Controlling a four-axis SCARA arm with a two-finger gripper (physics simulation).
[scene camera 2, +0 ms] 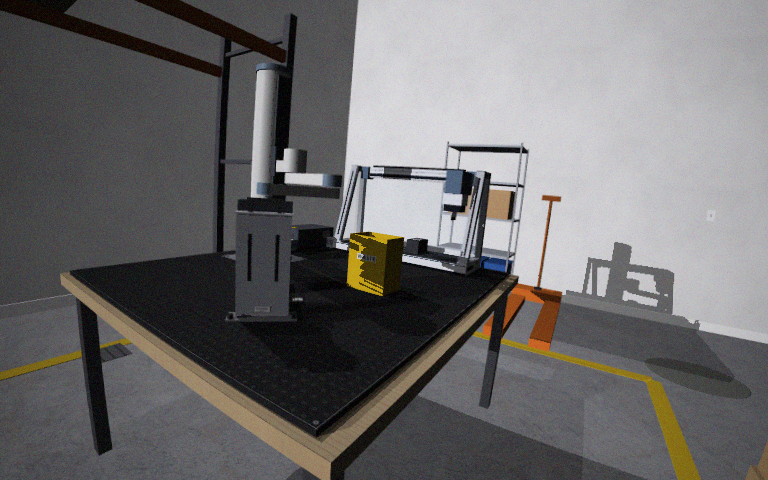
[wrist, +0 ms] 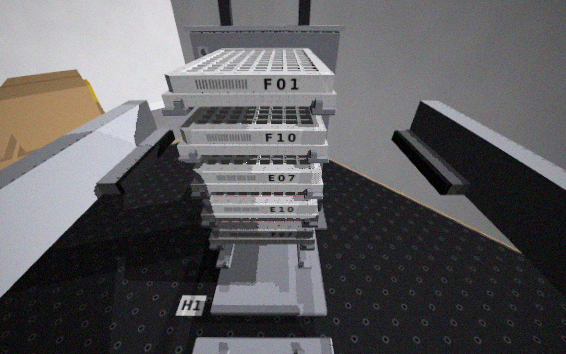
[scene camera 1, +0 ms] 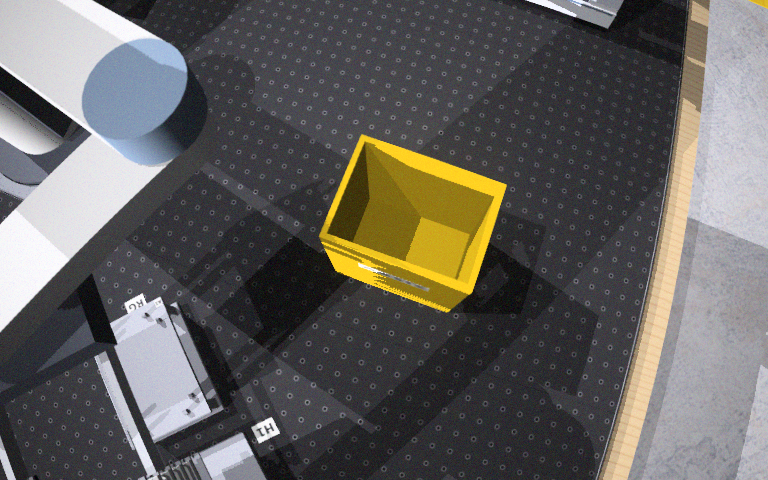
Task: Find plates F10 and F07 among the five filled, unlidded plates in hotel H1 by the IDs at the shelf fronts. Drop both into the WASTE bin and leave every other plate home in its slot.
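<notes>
In the wrist view hotel H1 holds five white plates in a stack. Plate F01 is at the top, plate F10 is second, plate E07 third, plate E10 fourth. The lowest plate is shaded and its ID is faint; it looks like F07. My gripper is open and empty, its fingers wide apart to the left and right in front of the stack, touching no plate. The yellow WASTE bin stands upright; its visible inside is empty in scene camera 1.
The H1 label lies by the hotel's base. A grey fixture plate lies in front of the hotel. A grey box stands behind the stack. A gantry frame stands beyond the bin.
</notes>
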